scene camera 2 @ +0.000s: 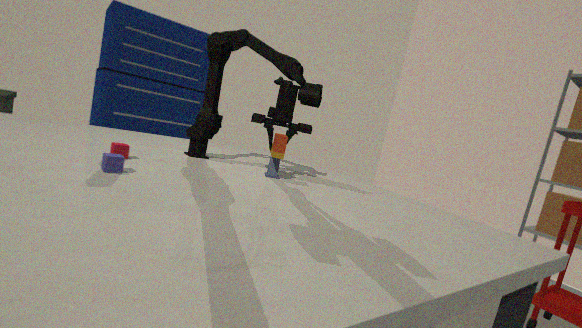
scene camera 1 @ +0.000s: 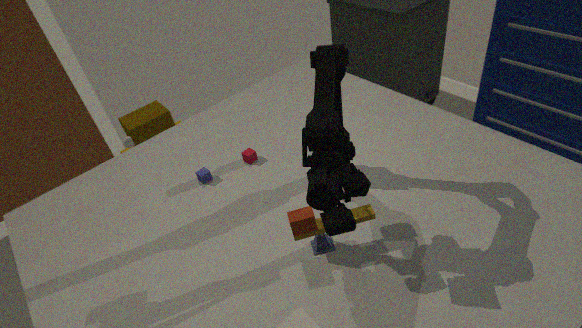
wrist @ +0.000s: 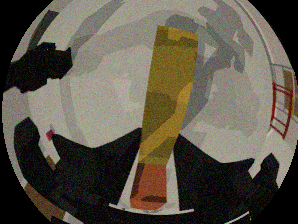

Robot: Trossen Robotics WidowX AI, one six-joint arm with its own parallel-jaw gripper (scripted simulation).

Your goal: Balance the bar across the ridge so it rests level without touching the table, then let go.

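The gripper is holding a bar, and the gripper itself can be seen in scene camera 2 and in the wrist view as well.
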